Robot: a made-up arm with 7 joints.
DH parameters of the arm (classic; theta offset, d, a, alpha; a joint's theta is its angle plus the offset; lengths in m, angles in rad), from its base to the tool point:
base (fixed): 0 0.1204 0.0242 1.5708
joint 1: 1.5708 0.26 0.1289 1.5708
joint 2: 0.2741 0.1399 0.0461 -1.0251
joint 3: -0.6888 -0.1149 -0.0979 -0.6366
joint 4: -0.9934 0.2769 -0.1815 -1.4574
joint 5: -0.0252 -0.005 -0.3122 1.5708
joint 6: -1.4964 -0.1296 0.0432 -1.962
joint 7: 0 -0.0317 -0.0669 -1.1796
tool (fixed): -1.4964 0.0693 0 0
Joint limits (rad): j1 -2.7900..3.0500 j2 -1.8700..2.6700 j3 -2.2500..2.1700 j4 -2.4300..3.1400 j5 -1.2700..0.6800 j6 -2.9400..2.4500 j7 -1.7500..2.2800
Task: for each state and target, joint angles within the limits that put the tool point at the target. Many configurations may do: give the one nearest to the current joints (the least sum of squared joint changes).
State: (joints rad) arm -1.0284 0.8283 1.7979 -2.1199 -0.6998 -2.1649 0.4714
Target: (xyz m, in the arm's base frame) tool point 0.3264 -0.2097 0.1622
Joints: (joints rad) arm -0.9738 0.3697 1.6426 -2.3042 -1.2700 -2.1154 0.0158
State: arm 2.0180 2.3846 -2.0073 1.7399 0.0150 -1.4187 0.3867
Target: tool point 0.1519 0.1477 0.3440
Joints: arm 2.3222 2.6700 -2.0387 2.0923 0.5621 -1.3969 0.4341
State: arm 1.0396 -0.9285 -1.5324 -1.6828 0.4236 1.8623 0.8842
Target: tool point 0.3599 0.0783 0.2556
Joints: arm 0.7217 -1.0293 -1.6126 -1.5067 -0.2673 1.8976 0.7080
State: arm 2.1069 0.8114 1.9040 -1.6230 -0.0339 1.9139 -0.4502
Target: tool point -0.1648 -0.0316 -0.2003
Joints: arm 2.0523 1.3432 2.0079 -1.1149 -0.1441 1.8301 -0.3384
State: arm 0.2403 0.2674 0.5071 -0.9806 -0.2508 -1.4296 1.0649
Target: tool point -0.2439 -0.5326 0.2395
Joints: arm 0.3355 0.9195 0.7219 -1.4401 -0.0692 -1.3889 1.0964
